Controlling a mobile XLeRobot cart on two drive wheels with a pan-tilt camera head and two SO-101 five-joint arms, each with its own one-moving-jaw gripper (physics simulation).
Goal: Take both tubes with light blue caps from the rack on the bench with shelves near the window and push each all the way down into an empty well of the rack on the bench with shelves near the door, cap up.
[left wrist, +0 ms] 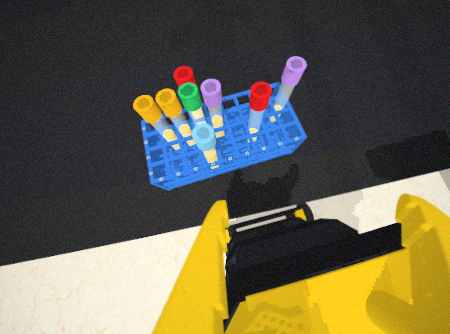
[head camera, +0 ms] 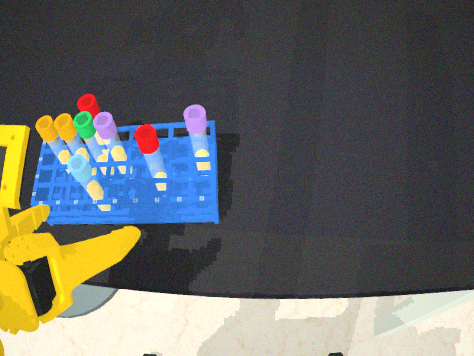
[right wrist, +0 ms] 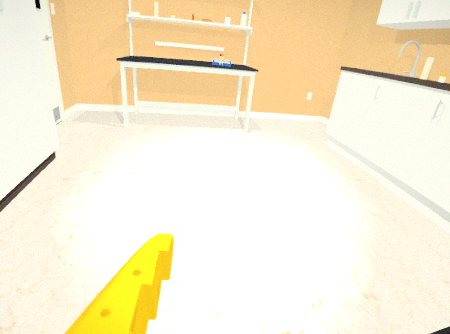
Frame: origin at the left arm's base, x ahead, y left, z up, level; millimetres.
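Seen in the pictures: left end effector, tool point: (left wrist: 227, 209) (head camera: 47, 211); right end effector, tool point: (right wrist: 171, 250).
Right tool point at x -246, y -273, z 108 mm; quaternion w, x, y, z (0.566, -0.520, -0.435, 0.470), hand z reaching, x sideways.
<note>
A point is followed by its place in that frame.
A blue rack (head camera: 175, 212) {x 227, y -84, z 17 mm} (left wrist: 260, 156) {x 227, y -70, z 17 mm} stands on the black bench. One tube with a light blue cap (head camera: 79, 167) {x 228, y -9, z 106 mm} (left wrist: 204, 137) {x 228, y -6, z 106 mm} stands cap up in its front part, towards the left. My left gripper (head camera: 90, 221) (left wrist: 314, 200) is open and empty, in front of and above the bench's near edge; in the left wrist view the rack lies beyond its tips. My right gripper is fully open: one notched jaw (right wrist: 145, 280) {x -233, y -279, z 114 mm} shows, over the floor. Another blue rack (right wrist: 221, 64) {x -3036, y 383, z 0 mm} with tubes stands far off on a bench with a shelf; its cap colours are mostly too small to tell.
Green (head camera: 84, 125) {x 273, y -5, z 106 mm} (left wrist: 190, 97) {x 271, y -2, z 106 mm}, orange, red and purple capped tubes stand behind and beside the light blue one. A grey round base (head camera: 90, 302) {x 265, y 289, z -745 mm} lies below the bench edge. The far black bench (right wrist: 170, 62) {x -3021, y -172, z -19 mm} stands by the orange wall, with white cabinets (right wrist: 390, 115) {x -1778, y 1577, z -184 mm} at the right.
</note>
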